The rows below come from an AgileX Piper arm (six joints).
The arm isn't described. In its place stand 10 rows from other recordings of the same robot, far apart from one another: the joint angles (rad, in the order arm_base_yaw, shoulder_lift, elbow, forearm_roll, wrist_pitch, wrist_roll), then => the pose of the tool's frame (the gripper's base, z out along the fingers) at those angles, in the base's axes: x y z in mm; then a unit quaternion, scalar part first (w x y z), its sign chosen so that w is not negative.
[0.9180 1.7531 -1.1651 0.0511 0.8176 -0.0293] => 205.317 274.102 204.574 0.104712 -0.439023 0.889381 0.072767
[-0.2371 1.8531 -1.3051 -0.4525 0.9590 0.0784] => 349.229 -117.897 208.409 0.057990 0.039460 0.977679 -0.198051
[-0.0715 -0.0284 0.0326 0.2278 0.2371 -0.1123] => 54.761 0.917 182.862 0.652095 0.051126 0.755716 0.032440
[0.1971 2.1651 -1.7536 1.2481 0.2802 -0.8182] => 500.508 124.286 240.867 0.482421 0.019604 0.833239 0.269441
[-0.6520 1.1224 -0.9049 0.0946 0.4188 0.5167] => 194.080 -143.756 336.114 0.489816 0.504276 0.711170 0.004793
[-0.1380 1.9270 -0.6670 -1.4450 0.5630 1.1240] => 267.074 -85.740 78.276 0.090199 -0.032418 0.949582 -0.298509
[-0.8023 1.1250 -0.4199 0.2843 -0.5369 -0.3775] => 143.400 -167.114 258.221 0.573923 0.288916 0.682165 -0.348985
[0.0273 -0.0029 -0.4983 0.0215 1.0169 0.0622] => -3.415 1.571 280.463 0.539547 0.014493 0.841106 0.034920
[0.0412 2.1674 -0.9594 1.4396 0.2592 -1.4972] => 353.731 37.725 38.165 0.205772 -0.076469 0.967796 0.123214
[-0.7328 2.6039 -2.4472 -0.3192 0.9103 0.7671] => 404.851 -394.693 167.041 0.290021 0.602264 0.729776 -0.143502
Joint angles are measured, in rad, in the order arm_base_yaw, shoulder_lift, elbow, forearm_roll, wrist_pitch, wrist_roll. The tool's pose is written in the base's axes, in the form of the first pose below.
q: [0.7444 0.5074 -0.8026 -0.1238 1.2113 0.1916]
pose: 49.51 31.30 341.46 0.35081 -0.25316 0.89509 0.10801
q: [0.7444 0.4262 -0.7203 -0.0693 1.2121 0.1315]
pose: 36.85 25.93 321.62 0.34198 -0.28072 0.88848 0.12189
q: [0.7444 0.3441 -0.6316 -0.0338 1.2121 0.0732]
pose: 26.50 20.50 299.29 0.33566 -0.30727 0.88136 0.12699
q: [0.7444 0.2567 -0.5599 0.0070 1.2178 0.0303]
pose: 15.60 15.18 280.82 0.33497 -0.32570 0.87292 0.14043
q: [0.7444 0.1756 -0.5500 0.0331 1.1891 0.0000]
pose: 6.45 9.74 281.25 0.37518 -0.33238 0.84958 0.16422
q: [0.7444 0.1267 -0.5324 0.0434 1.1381 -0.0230]
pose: 3.39 8.00 280.36 0.40997 -0.33550 0.82930 0.17782
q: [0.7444 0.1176 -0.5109 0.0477 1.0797 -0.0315]
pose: 5.78 10.52 278.64 0.42912 -0.33431 0.81840 0.18523
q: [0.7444 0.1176 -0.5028 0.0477 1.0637 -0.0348]
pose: 6.90 11.51 277.51 0.43270 -0.33469 0.81625 0.18573
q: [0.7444 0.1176 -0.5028 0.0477 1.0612 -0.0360]
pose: 6.99 11.59 277.70 0.43384 -0.33493 0.81551 0.18585
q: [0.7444 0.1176 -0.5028 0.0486 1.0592 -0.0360]
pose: 7.02 11.71 277.86 0.43451 -0.33472 0.81508 0.18658
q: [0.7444 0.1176 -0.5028 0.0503 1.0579 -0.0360]
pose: 6.98 11.85 277.96 0.43474 -0.33456 0.81479 0.18757
